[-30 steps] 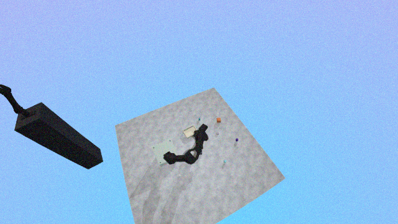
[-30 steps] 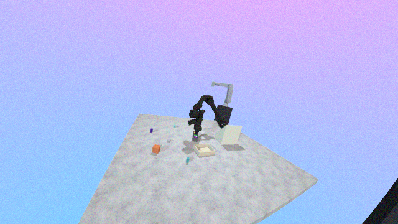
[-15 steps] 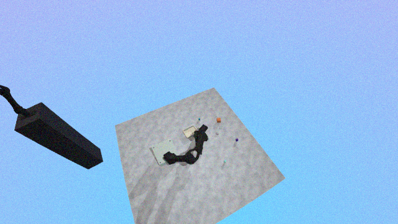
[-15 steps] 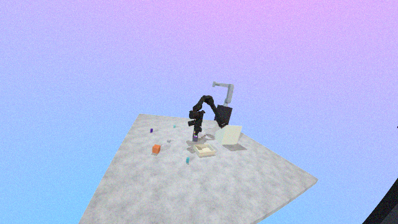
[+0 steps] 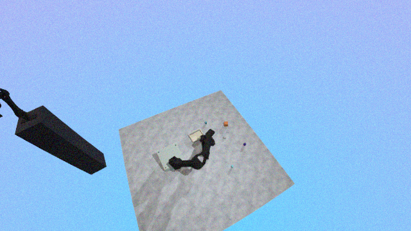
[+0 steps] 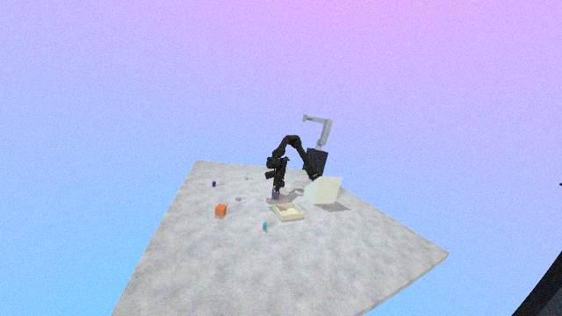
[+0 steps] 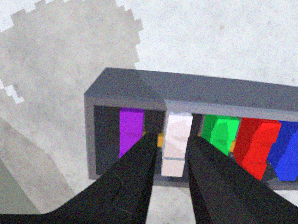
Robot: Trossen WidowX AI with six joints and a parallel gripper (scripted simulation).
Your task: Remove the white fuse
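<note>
My gripper tip is now 1 cm above the white fuse. Also, from my gripper tip: tray 17 cm to the left, 3 cm below, 1 cm ahead; then green fuse 2 cm to the right, 1 cm below, 1 cm behind; then red fuse 3 cm to the right, 2 cm behind, 1 cm below.
</note>
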